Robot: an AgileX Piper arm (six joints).
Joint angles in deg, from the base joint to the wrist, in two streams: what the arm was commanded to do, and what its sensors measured. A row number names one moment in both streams.
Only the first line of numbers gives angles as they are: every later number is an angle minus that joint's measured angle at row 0.
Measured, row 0:
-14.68, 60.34, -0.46, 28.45, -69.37, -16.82
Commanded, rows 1 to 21:
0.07, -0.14, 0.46, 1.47, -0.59, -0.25
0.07, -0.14, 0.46, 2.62, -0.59, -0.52
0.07, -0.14, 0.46, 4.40, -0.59, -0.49
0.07, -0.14, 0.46, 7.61, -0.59, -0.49
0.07, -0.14, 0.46, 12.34, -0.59, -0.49
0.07, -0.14, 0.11, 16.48, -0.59, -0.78
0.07, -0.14, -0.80, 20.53, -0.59, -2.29
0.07, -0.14, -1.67, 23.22, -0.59, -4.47
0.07, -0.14, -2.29, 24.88, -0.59, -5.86
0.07, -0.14, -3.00, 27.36, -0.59, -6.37
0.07, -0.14, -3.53, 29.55, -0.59, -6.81
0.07, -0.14, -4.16, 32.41, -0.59, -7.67
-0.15, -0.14, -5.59, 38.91, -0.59, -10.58
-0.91, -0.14, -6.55, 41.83, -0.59, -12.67
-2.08, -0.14, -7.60, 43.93, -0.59, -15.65
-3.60, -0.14, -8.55, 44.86, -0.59, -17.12
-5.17, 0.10, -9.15, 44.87, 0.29, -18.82
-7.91, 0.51, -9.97, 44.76, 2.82, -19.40
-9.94, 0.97, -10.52, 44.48, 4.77, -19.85
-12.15, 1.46, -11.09, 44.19, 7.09, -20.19
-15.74, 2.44, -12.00, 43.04, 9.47, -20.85
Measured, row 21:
-7.26, 0.32, -9.52, 43.43, 2.37, -17.42
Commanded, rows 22 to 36:
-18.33, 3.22, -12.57, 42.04, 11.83, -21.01
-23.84, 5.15, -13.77, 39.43, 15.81, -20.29
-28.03, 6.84, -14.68, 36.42, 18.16, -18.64
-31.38, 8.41, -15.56, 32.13, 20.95, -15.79
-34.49, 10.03, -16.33, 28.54, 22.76, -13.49
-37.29, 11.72, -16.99, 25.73, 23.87, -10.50
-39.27, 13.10, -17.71, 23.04, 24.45, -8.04
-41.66, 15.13, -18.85, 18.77, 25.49, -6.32
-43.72, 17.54, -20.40, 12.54, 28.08, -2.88
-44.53, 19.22, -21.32, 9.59, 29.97, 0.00
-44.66, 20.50, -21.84, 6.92, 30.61, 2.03
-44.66, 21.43, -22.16, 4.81, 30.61, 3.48
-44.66, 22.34, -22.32, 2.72, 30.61, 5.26
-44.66, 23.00, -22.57, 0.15, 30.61, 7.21
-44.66, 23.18, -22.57, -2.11, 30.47, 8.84
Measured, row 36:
-44.03, 20.95, -21.70, 8.07, 29.07, 1.96
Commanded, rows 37 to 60:
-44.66, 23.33, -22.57, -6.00, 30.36, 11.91
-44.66, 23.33, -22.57, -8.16, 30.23, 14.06
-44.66, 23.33, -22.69, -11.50, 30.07, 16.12
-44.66, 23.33, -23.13, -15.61, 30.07, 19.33
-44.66, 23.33, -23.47, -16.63, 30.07, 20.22
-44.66, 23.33, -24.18, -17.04, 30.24, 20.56
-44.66, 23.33, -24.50, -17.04, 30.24, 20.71
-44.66, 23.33, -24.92, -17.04, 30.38, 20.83
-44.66, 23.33, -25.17, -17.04, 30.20, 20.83
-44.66, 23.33, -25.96, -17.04, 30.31, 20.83
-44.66, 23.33, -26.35, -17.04, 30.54, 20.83
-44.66, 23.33, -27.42, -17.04, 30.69, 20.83
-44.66, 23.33, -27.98, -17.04, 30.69, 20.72
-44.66, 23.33, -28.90, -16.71, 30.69, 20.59
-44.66, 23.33, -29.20, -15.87, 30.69, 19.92
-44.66, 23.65, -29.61, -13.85, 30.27, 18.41
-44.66, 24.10, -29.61, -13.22, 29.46, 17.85
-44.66, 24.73, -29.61, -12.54, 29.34, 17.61
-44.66, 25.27, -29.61, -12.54, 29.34, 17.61
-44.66, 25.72, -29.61, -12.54, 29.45, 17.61
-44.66, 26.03, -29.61, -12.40, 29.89, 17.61
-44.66, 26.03, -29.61, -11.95, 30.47, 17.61
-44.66, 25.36, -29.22, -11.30, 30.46, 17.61
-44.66, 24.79, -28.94, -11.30, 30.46, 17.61
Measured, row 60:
-44.66, 25.86, -29.49, -12.06, 30.27, 18.36
